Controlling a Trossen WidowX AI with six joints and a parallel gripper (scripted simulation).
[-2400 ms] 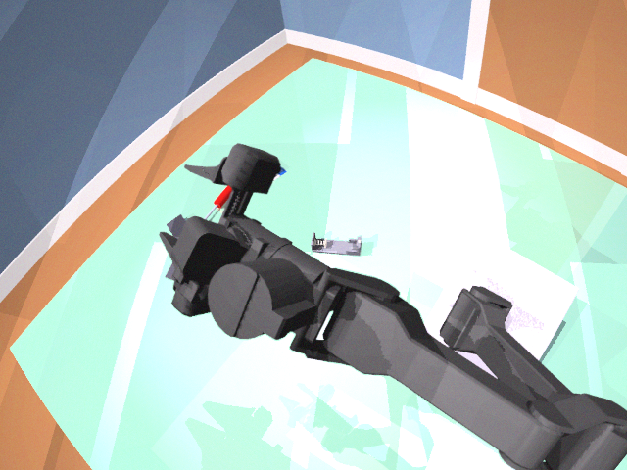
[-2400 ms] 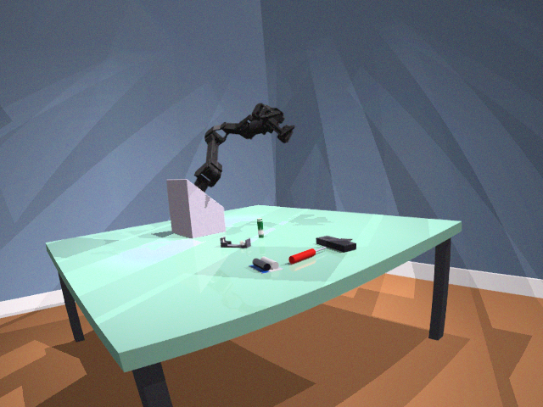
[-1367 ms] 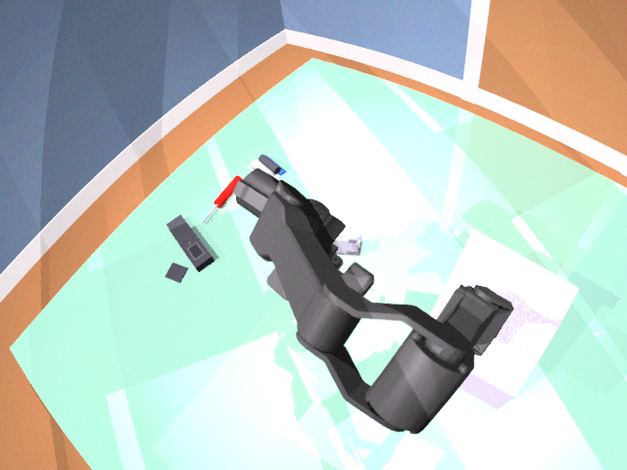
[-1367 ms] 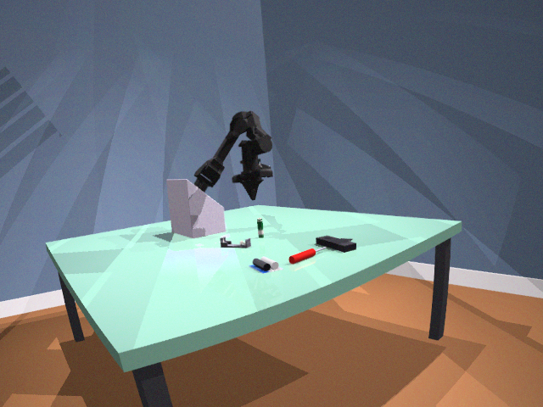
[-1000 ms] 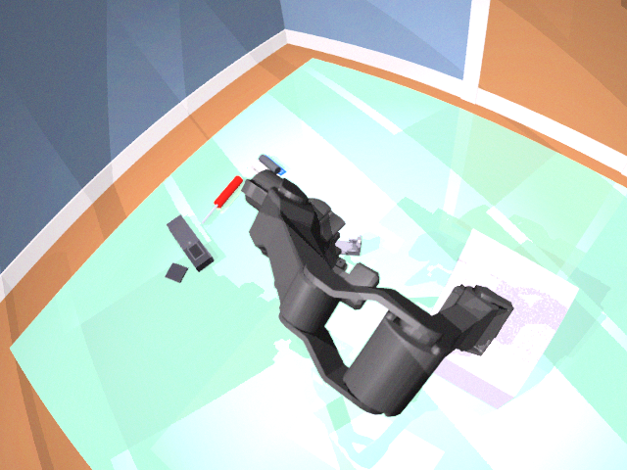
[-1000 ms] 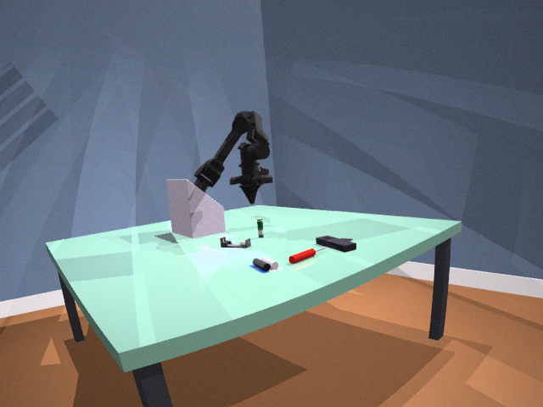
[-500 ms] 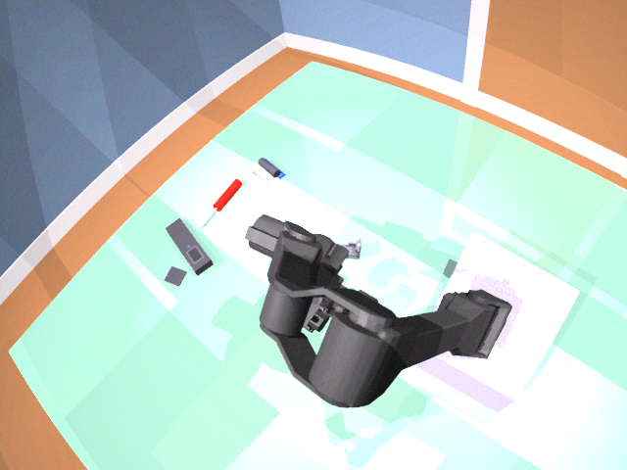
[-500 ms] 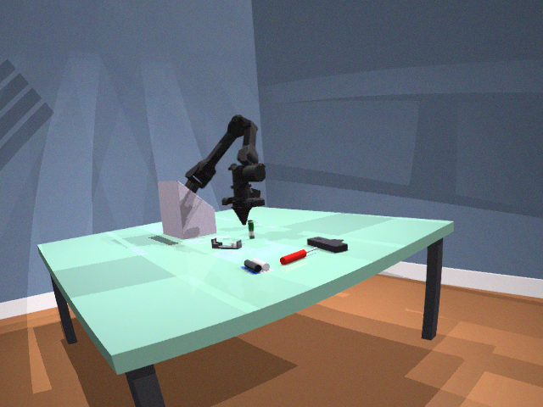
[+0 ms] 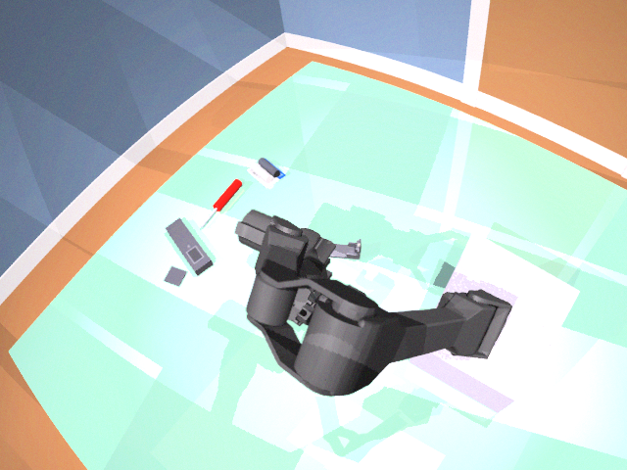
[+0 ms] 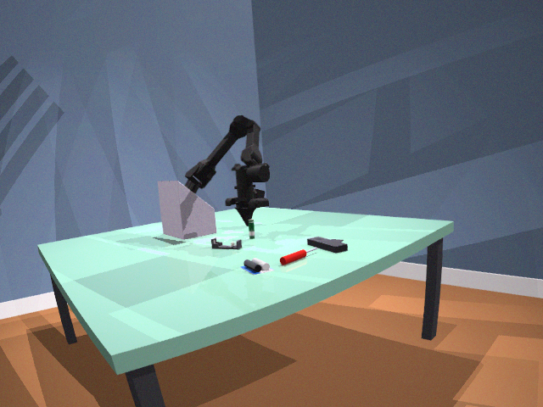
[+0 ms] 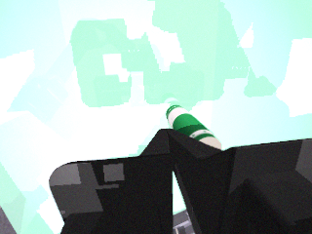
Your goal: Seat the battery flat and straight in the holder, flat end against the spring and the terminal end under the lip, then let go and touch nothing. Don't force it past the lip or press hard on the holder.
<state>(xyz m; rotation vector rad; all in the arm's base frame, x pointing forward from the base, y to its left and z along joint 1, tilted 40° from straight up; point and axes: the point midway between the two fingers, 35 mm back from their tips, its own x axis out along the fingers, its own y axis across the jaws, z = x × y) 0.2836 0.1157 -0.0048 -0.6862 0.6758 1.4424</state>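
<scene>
My gripper tip is now 20 mm short of the battery and 10 mm above it. Also, from my gripper tip: flat black box: 340 mm ahead, 30 mm to the left, 30 mm below; red-handled screwdriver: 360 mm ahead, 90 mm to the right, 30 mm below; dark square: 320 mm ahead, 110 mm to the left, 40 mm below.
</scene>
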